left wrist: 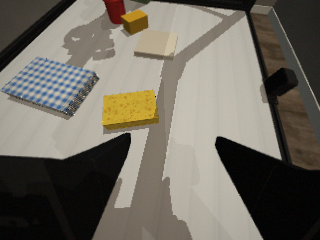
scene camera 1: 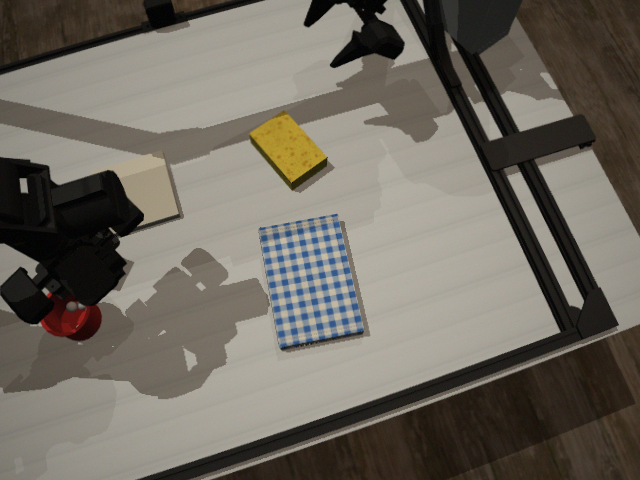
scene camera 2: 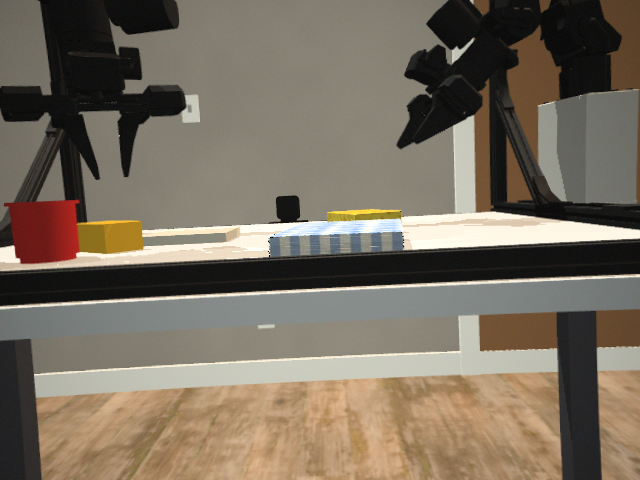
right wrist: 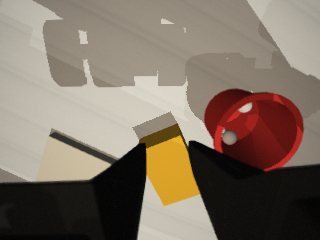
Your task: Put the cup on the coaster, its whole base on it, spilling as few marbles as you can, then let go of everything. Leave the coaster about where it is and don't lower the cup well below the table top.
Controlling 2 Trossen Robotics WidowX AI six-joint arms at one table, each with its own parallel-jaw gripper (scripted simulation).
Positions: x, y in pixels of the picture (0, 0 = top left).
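My left gripper is out of frame in the right wrist view, and my right gripper is out of frame in the left wrist view. Still, my left gripper shows in scene camera 2 [406, 144], in scene camera 1 and in the left wrist view. My right gripper shows in the right wrist view [167, 148], and scene camera 1 and scene camera 2 show it as well. On my left gripper, [left wrist: 91, 148] and [scene camera 1: 349, 53] are the same spot. On my right gripper, [scene camera 1: 63, 287] is the same spot as [scene camera 2: 64, 111].
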